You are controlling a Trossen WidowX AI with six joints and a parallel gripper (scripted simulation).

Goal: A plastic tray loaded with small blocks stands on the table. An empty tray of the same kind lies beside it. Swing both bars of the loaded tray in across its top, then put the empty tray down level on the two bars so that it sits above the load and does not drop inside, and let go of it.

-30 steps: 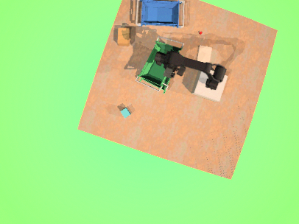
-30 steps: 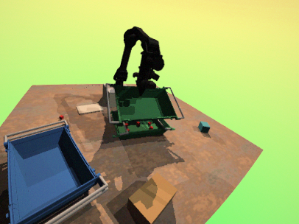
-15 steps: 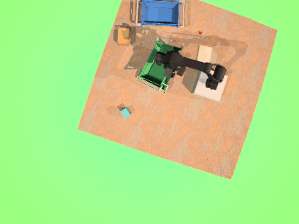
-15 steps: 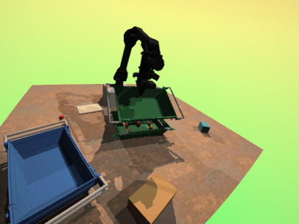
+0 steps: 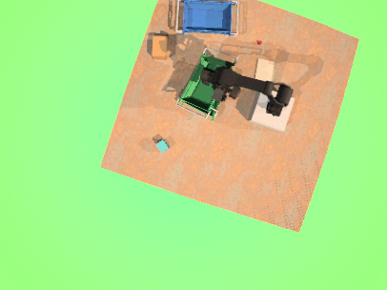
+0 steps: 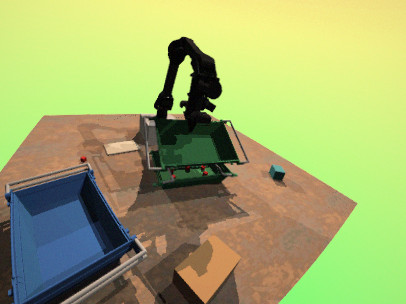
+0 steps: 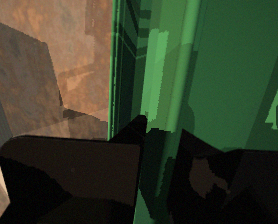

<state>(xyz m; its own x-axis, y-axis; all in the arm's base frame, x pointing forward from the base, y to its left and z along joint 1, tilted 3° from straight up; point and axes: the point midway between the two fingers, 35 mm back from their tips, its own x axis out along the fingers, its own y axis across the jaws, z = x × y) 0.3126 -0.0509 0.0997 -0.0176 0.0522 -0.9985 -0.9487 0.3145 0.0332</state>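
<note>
Right now my gripper tip is 80 mm short of the green tray, 30 mm to the left of it and 10 mm above it. Round my gripper tip: beige flat plate (270 mm behind, 180 mm to the right, 170 mm below); then orange box (380 mm ahead, 220 mm to the right, 140 mm below); then red block (210 mm behind, 360 mm to the right, 160 mm below).
</note>
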